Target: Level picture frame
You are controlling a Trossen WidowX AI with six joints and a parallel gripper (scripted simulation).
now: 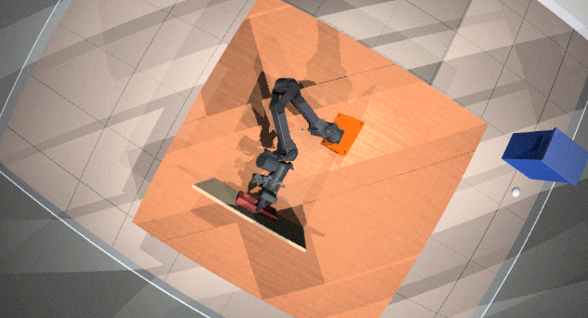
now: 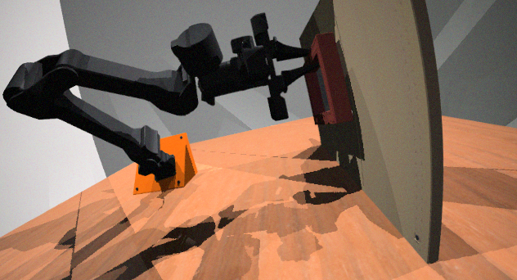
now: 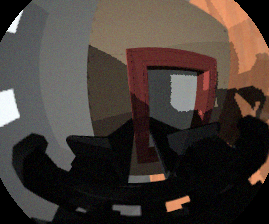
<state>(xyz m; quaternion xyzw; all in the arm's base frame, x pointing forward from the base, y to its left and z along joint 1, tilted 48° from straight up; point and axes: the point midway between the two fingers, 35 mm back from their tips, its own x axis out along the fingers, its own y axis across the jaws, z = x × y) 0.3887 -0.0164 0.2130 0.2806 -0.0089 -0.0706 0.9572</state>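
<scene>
My gripper tip is 10 mm to the left of the dark red picture frame and 50 mm above it. Also, from my gripper tip: upright wall panel: 20 mm ahead, 10 mm to the right, 70 mm below.
</scene>
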